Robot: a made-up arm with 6 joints. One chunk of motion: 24 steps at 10 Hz.
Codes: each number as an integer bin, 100 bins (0 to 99) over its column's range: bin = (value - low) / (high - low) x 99, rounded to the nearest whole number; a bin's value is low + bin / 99 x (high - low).
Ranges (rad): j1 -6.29..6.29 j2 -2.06..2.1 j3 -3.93..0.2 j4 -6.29..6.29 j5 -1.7..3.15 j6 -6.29..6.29
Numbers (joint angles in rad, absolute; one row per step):
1: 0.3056 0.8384 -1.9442 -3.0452 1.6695 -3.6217
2: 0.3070 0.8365 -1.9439 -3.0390 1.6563 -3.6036
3: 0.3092 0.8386 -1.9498 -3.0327 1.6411 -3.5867
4: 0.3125 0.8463 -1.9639 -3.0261 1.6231 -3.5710
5: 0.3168 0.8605 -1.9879 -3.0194 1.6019 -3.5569
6: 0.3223 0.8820 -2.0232 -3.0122 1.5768 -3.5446
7: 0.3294 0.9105 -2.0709 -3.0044 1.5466 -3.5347
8: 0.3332 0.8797 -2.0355 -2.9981 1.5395 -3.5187
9: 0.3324 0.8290 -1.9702 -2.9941 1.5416 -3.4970
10: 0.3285 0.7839 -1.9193 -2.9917 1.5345 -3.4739
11: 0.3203 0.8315 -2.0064 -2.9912 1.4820 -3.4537
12: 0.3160 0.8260 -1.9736 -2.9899 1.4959 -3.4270
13: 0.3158 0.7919 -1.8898 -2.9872 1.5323 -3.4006
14: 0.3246 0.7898 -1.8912 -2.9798 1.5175 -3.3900
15: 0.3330 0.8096 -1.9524 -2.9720 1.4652 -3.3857
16: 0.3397 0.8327 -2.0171 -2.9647 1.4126 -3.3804
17: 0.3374 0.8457 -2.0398 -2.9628 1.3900 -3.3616
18: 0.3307 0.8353 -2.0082 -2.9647 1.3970 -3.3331
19: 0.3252 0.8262 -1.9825 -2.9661 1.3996 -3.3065
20: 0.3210 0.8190 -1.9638 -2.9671 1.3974 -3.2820
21: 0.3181 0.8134 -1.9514 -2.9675 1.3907 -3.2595
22: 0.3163 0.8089 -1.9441 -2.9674 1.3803 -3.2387
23: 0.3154 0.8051 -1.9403 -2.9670 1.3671 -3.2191
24: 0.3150 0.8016 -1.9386 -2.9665 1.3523 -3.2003
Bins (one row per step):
1: 52 69 48 26 69 21
2: 52 69 48 26 69 21
3: 52 69 47 26 68 21
4: 52 69 47 26 68 21
5: 52 70 47 26 67 22
6: 52 70 46 26 67 22
7: 52 71 45 26 66 22
8: 52 70 45 26 66 22
9: 52 69 47 26 66 22
10: 52 68 48 26 66 22
11: 52 69 46 26 65 22
12: 52 69 47 26 65 23
13: 52 68 49 26 66 23
14: 52 68 49 26 66 23
15: 52 68 47 26 65 23
16: 52 69 46 26 64 23
17: 52 69 45 26 63 23
18: 52 69 46 26 63 23
19: 52 69 47 26 63 23
20: 52 69 47 26 63 24
21: 52 68 47 26 63 24
22: 52 68 48 26 63 24
23: 52 68 48 26 63 24
24: 52 68 48 26 62 24

